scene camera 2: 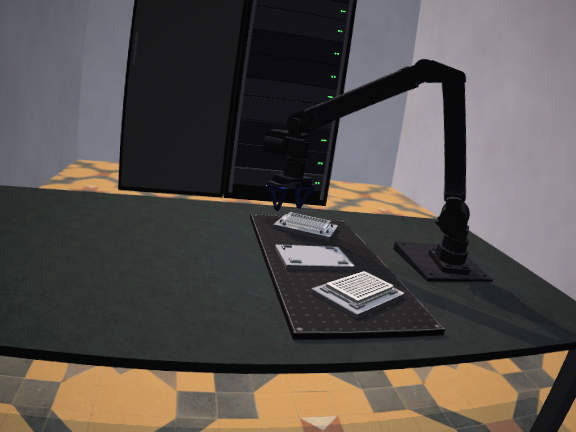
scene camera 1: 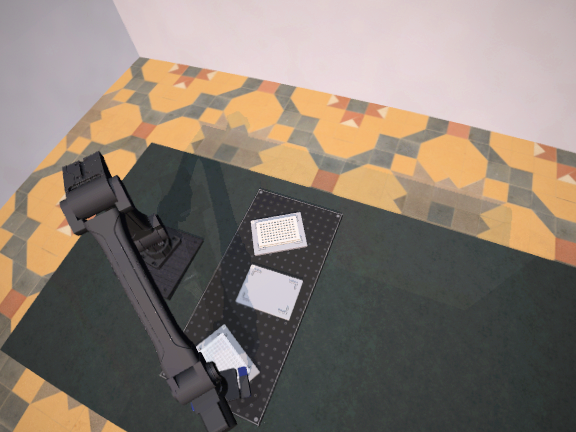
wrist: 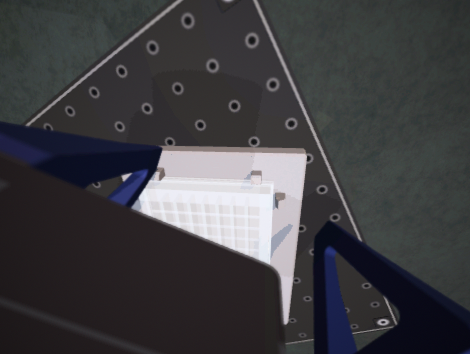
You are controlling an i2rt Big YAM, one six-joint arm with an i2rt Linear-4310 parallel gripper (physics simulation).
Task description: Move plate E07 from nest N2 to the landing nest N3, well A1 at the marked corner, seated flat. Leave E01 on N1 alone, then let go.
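Note:
A clear gridded plate (scene camera 1: 222,350) (scene camera 2: 305,221) (wrist: 210,215) lies between the corner tabs of an end nest (scene camera 1: 224,330) (scene camera 2: 328,232) (wrist: 295,175) and looks flat. The middle nest (scene camera 1: 272,292) (scene camera 2: 312,255) holds no plate. An opaque white plate (scene camera 1: 278,231) (scene camera 2: 361,286) sits on the nest (scene camera 1: 301,243) (scene camera 2: 358,311) at the other end. Plate and nest labels and well A1 cannot be read. My gripper (scene camera 1: 217,389) (scene camera 2: 289,207) (wrist: 243,195) is open and empty, with its fingertips above the clear plate and apart from it. The wrist housing hides part of that plate.
The three nests stand on a black perforated board (scene camera 1: 320,240) (scene camera 2: 320,320) (wrist: 215,45) on a dark green table (scene camera 1: 425,325) (scene camera 2: 150,280). The arm's base (scene camera 1: 182,255) (scene camera 2: 417,262) stands beside the board. A dark rack cabinet (scene camera 2: 180,100) stands behind the table.

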